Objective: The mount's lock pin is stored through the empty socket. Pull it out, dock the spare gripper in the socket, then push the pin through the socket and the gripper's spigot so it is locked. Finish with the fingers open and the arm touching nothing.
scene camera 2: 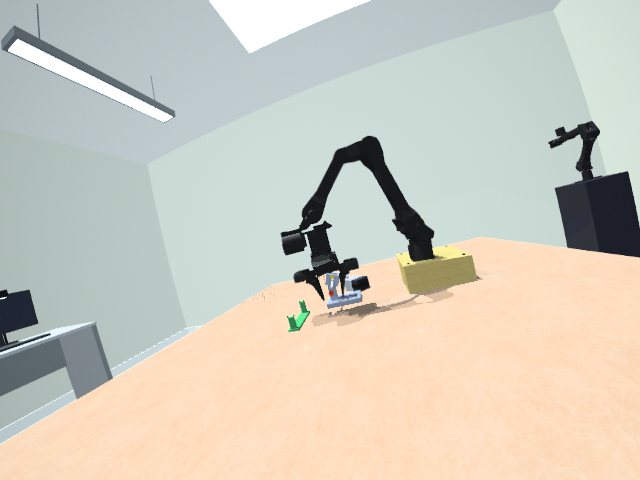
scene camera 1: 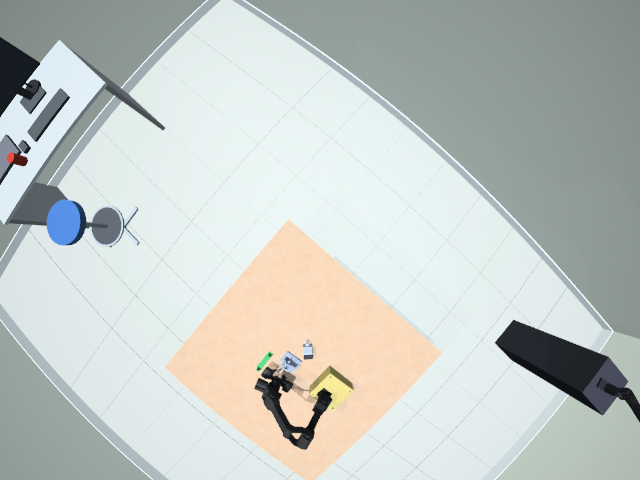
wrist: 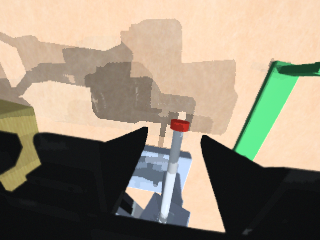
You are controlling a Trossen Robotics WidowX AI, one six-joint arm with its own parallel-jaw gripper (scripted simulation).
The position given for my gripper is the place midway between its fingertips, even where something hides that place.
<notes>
My gripper [scene camera 2: 333,298] is open, with nothing in its grasp. I also see a lock pin [wrist: 178,126] and a mount [wrist: 150,173].
My gripper is seen too in the wrist view [wrist: 174,134].
</notes>
